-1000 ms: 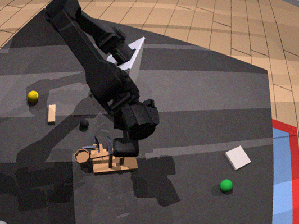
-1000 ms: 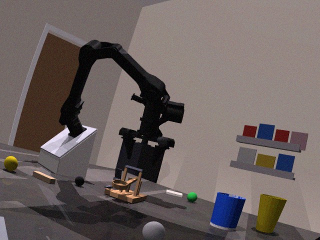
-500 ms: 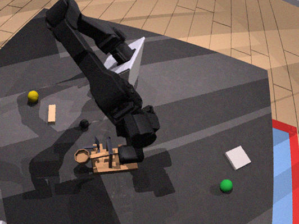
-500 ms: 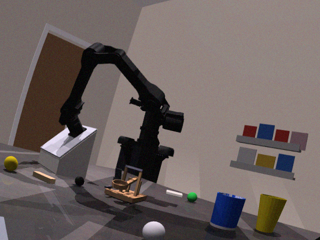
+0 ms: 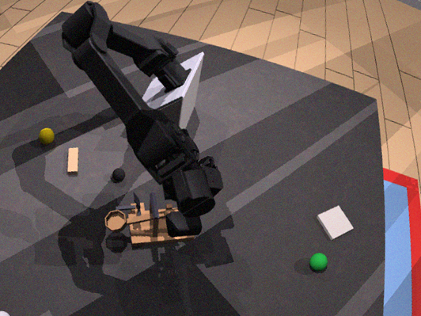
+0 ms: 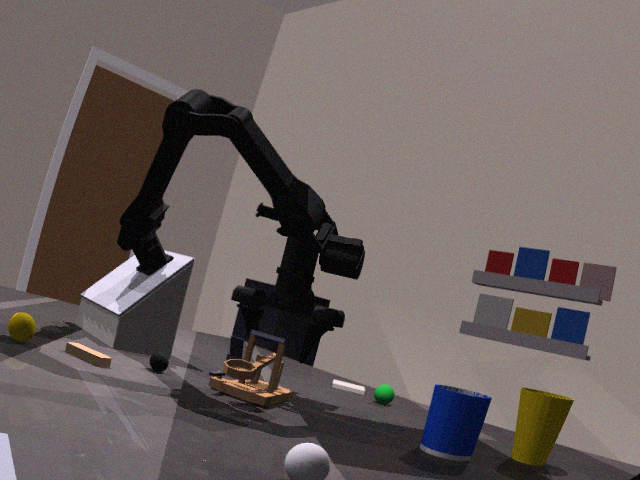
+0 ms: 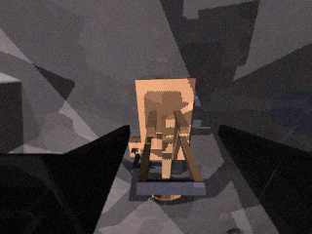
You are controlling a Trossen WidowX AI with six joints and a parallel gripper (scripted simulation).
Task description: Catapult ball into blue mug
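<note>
Right now my gripper tip is 2 cm short of the catapult upright frame, 4 cm to the left of it and 1 cm below it. From my gripper tip the other things lie so: wooden block: 8 cm behind, 30 cm to the right, 7 cm below; blue mug: 30 cm ahead, 12 cm to the left, 4 cm below; black ball: 8 cm behind, 17 cm to the right, 6 cm below.
</note>
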